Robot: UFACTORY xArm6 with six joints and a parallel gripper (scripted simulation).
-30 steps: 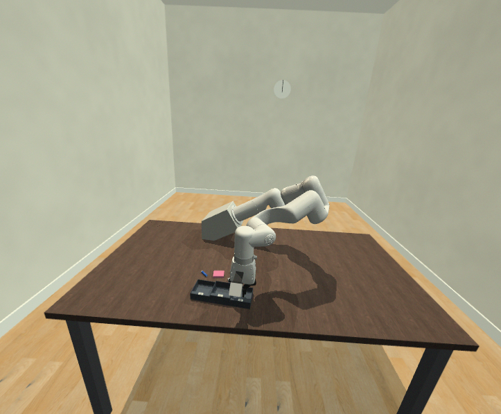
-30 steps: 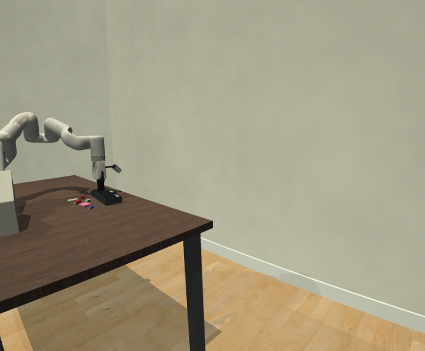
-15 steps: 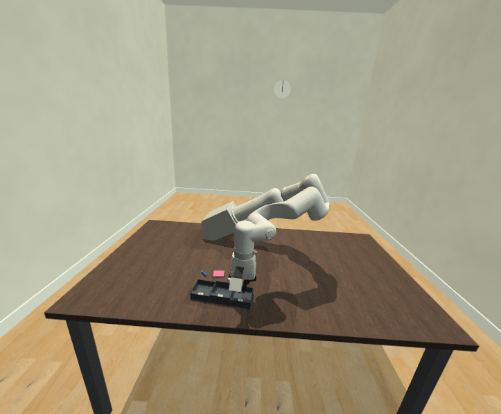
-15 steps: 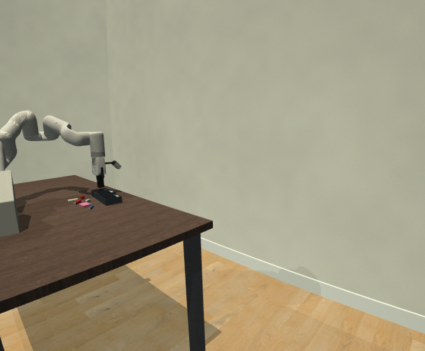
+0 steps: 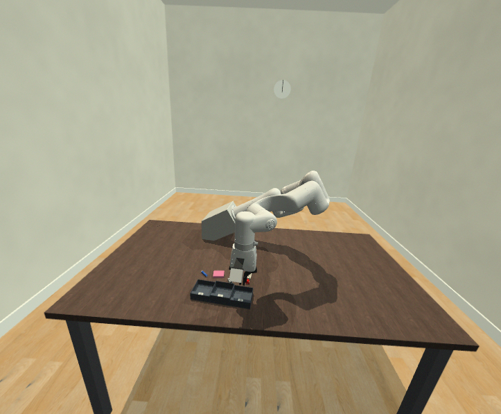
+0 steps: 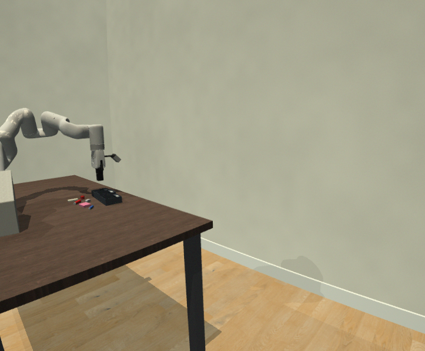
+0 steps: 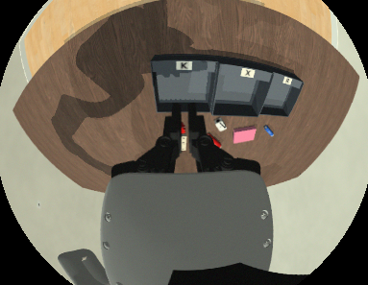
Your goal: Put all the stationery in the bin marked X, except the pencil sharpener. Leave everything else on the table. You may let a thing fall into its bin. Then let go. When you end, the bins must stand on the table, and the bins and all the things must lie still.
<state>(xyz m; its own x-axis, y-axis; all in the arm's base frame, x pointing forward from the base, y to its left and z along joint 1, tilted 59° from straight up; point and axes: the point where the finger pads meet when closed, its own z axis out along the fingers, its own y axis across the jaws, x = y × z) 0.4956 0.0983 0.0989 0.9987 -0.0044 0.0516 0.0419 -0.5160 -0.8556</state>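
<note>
The pink eraser lies 14 cm to the right of my hand, 13 cm behind it and 10 cm below it. From my hand the other things lie so: three-compartment bin tray: 9 cm below, 8 cm to the right; then pencil sharpener: 10 cm below, 9 cm behind, 7 cm to the right; then red die: 10 cm below, 10 cm behind, 1 cm to the left.
</note>
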